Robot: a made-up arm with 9 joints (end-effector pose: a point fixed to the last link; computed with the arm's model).
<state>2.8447 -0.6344 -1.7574 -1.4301 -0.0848 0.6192 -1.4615 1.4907 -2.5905</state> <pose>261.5 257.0 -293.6 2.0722 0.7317 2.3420</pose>
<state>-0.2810 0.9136 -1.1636 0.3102 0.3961 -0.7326 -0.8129 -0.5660 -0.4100</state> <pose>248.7 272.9 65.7 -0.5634 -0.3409 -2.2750</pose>
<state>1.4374 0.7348 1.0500 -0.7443 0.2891 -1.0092 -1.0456 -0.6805 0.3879</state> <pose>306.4 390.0 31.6 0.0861 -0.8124 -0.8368</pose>
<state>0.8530 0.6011 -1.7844 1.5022 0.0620 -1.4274 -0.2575 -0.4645 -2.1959</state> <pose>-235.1 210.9 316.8 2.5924 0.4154 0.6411</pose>
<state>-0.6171 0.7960 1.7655 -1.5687 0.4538 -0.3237 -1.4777 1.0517 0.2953</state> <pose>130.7 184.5 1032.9 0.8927 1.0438 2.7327</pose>
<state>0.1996 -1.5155 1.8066 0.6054 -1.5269 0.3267 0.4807 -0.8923 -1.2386</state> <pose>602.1 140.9 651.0 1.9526 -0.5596 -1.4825</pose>
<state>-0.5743 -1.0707 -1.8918 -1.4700 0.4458 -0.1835 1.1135 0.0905 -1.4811</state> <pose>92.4 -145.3 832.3 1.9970 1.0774 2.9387</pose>
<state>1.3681 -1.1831 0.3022 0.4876 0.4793 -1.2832 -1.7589 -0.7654 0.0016</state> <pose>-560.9 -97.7 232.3 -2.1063 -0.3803 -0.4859</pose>
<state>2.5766 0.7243 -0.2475 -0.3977 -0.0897 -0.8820 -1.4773 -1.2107 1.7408</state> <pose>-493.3 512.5 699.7 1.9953 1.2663 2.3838</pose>
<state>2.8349 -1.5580 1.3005 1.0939 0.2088 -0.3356 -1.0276 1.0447 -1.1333</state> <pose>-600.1 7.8 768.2 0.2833 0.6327 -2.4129</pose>
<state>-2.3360 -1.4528 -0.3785 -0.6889 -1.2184 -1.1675 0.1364 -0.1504 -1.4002</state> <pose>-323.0 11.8 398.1 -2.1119 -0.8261 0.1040</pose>
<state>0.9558 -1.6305 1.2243 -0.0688 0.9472 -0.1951 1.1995 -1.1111 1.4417</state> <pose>267.5 298.4 618.7 2.6069 0.3183 1.3829</pose>
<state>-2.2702 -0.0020 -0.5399 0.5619 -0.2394 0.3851 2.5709 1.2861 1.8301</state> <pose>123.1 99.9 269.1 -2.1606 0.3776 2.9161</pose>
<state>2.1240 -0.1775 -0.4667 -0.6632 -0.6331 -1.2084 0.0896 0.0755 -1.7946</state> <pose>413.5 23.6 560.9 -2.5664 1.5381 -0.9995</pose>
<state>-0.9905 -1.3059 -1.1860 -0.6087 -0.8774 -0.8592 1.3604 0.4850 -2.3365</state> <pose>3.3 53.9 452.5 -2.3921 1.2772 -0.8861</pose>
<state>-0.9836 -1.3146 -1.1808 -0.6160 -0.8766 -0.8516 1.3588 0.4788 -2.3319</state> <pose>3.4 52.5 455.8 -2.4212 1.2851 -0.9037</pose>
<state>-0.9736 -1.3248 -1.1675 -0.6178 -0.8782 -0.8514 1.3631 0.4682 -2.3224</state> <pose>1.8 51.4 456.7 -2.4779 1.2993 -0.9490</pose>
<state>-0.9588 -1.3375 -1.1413 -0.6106 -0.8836 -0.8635 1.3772 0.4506 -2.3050</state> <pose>-2.7 50.6 453.4 -2.5904 1.3220 -1.0507</pose>
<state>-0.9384 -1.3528 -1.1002 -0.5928 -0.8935 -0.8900 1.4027 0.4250 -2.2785</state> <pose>-10.4 50.3 445.7 -2.7951 1.3497 -1.2460</pose>
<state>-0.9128 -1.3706 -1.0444 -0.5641 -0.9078 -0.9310 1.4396 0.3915 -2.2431</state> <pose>-21.3 50.7 433.6 -3.1307 1.3698 -1.5740</pose>
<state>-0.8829 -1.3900 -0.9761 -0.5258 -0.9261 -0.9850 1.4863 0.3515 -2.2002</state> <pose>-34.6 52.1 418.0 2.7204 1.3629 -2.0015</pose>
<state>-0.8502 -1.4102 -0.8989 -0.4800 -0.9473 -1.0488 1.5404 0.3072 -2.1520</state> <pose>-49.2 54.6 400.3 2.3334 1.3194 -2.3875</pose>
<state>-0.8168 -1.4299 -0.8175 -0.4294 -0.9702 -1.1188 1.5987 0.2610 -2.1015</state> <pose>-63.7 58.4 381.3 2.0675 1.2506 -2.6561</pose>
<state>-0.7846 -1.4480 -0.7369 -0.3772 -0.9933 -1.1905 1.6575 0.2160 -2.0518</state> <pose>-76.6 63.4 362.3 1.8965 1.1722 -2.8334</pose>
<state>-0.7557 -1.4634 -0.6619 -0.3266 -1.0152 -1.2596 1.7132 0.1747 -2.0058</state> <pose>-87.0 69.3 344.2 1.7836 1.0964 -2.9553</pose>
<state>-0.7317 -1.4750 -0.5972 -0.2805 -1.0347 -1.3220 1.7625 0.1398 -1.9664</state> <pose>-94.4 75.5 327.7 1.7069 1.0308 -3.0427</pose>
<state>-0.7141 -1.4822 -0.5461 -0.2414 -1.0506 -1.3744 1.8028 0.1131 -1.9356</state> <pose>-98.8 81.5 313.3 1.6549 0.9806 -3.1064</pose>
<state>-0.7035 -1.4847 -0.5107 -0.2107 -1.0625 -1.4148 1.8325 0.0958 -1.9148</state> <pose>-100.7 86.7 301.6 1.6218 0.9482 3.1314</pose>
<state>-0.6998 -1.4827 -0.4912 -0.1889 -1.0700 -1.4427 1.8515 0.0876 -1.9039</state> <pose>-100.7 90.8 292.7 1.6037 0.9334 3.1008</pose>
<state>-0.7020 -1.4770 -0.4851 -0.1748 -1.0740 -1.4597 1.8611 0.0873 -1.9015</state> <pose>-99.5 93.9 286.2 1.5972 0.9334 3.0819</pose>
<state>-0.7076 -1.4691 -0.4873 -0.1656 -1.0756 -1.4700 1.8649 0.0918 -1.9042</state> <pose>-97.7 96.2 281.2 1.5975 0.9425 3.0698</pose>
